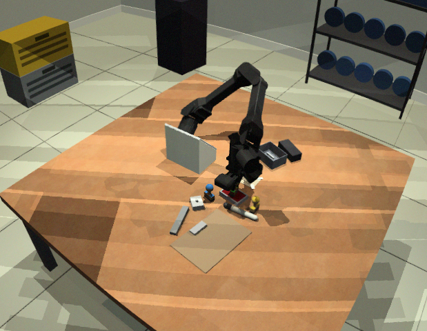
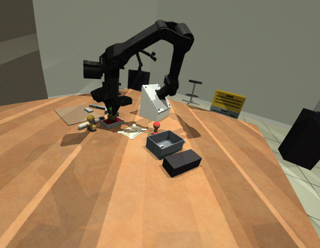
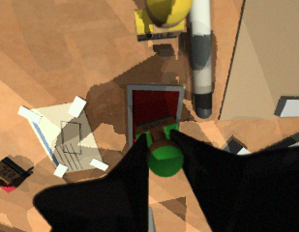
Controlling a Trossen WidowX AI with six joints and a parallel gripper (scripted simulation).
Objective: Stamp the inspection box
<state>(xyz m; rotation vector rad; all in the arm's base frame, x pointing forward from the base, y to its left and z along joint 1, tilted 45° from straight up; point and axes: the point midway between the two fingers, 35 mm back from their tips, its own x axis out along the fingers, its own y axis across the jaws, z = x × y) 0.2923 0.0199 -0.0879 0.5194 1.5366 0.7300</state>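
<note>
Right now my gripper tip is 40 mm above the red ink pad. Round my gripper tip: white marker 50 mm to the right, 50 mm ahead, 30 mm below; blue-knobbed stamp 70 mm to the right, 60 mm behind, 20 mm below; green-knobbed stamp right at my gripper tip.
</note>
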